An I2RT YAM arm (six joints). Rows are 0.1 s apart.
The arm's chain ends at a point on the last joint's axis. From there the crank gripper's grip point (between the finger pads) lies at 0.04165 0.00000 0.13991 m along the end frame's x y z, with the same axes.
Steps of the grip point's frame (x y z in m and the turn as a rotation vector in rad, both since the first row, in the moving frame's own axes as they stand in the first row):
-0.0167, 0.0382, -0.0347, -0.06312, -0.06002, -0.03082
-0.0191, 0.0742, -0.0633, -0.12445, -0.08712, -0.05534
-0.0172, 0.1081, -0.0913, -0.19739, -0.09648, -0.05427
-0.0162, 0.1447, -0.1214, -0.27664, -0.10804, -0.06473
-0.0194, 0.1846, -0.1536, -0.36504, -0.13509, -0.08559
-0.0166, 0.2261, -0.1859, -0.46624, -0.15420, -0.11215
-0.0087, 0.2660, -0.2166, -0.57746, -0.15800, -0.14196
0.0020, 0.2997, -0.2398, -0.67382, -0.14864, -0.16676
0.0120, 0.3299, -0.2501, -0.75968, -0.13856, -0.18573
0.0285, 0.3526, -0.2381, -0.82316, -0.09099, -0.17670
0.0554, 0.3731, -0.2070, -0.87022, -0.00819, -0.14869
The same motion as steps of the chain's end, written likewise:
-0.0084, 0.0305, -0.0367, -0.06312, -0.06002, -0.03082
-0.0072, 0.0586, -0.0654, -0.12445, -0.08712, -0.05534
-0.0043, 0.0822, -0.0921, -0.19739, -0.09648, -0.05427
-0.0022, 0.1081, -0.1201, -0.27664, -0.10804, -0.06473
-0.0026, 0.1365, -0.1493, -0.36504, -0.13509, -0.08559
0.0012, 0.1654, -0.1766, -0.46624, -0.15420, -0.11215
0.0074, 0.1924, -0.2001, -0.57746, -0.15800, -0.14196
0.0146, 0.2159, -0.2158, -0.67382, -0.14864, -0.16676
0.0211, 0.2376, -0.2185, -0.75968, -0.13856, -0.18573
0.0310, 0.2547, -0.1991, -0.82316, -0.09099, -0.17670
0.0484, 0.2718, -0.1602, -0.87022, -0.00819, -0.14869

